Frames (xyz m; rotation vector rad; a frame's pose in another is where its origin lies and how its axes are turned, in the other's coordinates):
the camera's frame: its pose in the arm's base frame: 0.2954 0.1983 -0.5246 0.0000 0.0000 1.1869
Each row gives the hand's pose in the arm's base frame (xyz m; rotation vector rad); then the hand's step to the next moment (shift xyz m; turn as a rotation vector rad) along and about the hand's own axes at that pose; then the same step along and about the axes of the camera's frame.
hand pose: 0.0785 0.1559 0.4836 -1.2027 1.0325 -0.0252
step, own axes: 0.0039 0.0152 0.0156 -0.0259 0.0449 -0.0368
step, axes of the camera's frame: 0.0168 0.0012 -0.0144 -0.0186 0.0582 -0.0175
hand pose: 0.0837 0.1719 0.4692 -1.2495 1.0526 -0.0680
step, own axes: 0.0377 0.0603 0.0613 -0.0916 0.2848 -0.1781
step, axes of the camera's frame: 0.0555 -0.0136 -0.0745 -0.0894 0.2969 -0.1584
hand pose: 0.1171 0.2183 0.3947 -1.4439 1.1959 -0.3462
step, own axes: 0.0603 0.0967 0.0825 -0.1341 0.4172 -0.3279
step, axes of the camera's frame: 0.0326 -0.0360 -0.1320 -0.1855 0.4689 -0.2129
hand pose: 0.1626 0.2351 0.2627 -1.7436 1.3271 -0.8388
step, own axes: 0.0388 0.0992 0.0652 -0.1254 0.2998 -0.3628
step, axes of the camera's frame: -0.0307 -0.0334 -0.1164 -0.1726 0.4459 -0.0930
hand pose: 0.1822 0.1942 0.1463 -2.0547 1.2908 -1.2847
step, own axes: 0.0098 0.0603 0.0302 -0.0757 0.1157 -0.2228
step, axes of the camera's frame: -0.0403 -0.0135 -0.0532 -0.0627 0.2545 -0.0078
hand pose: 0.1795 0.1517 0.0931 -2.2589 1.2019 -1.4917
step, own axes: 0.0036 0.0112 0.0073 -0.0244 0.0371 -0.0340
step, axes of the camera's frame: -0.0107 -0.0052 -0.0071 -0.0177 0.0489 -0.0206
